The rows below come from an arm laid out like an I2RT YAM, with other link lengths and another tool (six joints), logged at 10 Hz.
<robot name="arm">
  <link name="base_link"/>
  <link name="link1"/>
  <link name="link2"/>
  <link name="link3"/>
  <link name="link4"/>
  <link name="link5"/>
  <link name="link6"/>
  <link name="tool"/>
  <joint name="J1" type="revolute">
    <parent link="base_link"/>
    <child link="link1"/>
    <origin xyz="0 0 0.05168"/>
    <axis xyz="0 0 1"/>
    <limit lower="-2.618" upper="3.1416"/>
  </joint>
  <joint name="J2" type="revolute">
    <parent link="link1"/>
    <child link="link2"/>
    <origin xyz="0.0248 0.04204 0.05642" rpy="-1.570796 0 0"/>
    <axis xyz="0 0 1"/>
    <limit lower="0" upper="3.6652"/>
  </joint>
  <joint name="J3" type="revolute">
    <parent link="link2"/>
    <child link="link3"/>
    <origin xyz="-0.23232 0 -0.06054" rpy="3.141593 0 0"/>
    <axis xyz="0 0 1"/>
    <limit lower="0" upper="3.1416"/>
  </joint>
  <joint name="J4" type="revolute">
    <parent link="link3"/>
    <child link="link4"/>
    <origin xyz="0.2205 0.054 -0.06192"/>
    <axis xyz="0 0 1"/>
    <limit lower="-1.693" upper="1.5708"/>
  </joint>
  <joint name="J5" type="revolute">
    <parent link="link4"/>
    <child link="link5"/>
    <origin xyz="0.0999 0.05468 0.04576" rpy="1.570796 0 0"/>
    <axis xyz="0 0 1"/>
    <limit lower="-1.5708" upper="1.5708"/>
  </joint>
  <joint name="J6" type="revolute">
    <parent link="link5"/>
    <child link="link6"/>
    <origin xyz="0.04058 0 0.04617" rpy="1.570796 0 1.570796"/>
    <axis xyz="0 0 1"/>
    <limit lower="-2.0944" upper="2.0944"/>
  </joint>
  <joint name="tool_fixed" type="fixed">
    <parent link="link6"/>
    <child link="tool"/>
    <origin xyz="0.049 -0.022 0.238" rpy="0.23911 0 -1.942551"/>
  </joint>
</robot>
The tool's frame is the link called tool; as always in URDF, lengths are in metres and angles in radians.
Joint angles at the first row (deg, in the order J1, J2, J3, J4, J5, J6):
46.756 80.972 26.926 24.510 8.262 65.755
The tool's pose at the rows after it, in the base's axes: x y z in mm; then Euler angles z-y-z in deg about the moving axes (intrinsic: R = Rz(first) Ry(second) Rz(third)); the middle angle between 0 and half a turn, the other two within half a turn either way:
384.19 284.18 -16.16 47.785 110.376 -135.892
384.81 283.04 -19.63 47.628 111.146 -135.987
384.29 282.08 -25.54 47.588 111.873 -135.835
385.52 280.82 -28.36 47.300 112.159 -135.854
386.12 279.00 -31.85 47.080 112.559 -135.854
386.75 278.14 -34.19 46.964 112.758 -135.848
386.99 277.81 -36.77 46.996 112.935 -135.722
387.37 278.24 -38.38 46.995 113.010 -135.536
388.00 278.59 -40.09 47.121 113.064 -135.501
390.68 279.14 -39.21 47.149 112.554 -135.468
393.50 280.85 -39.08 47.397 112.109 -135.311
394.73 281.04 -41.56 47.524 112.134 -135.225
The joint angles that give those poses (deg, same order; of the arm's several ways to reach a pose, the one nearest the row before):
46.754 81.541 27.574 24.046 8.898 65.713
46.648 82.164 28.228 23.260 8.965 65.632
46.580 83.115 28.400 23.289 8.922 65.758
46.433 83.835 28.558 23.558 9.048 65.810
46.241 84.439 28.599 23.719 9.075 65.820
46.103 84.965 28.612 24.034 9.057 65.812
45.953 85.509 28.582 24.425 8.883 65.836
45.903 86.008 28.708 24.695 8.812 65.994
45.748 86.558 28.714 25.203 8.570 65.875
45.374 87.077 28.577 26.393 8.217 65.702
44.945 87.920 28.654 27.625 7.608 65.511
44.661 88.763 28.644 28.466 7.245 65.378

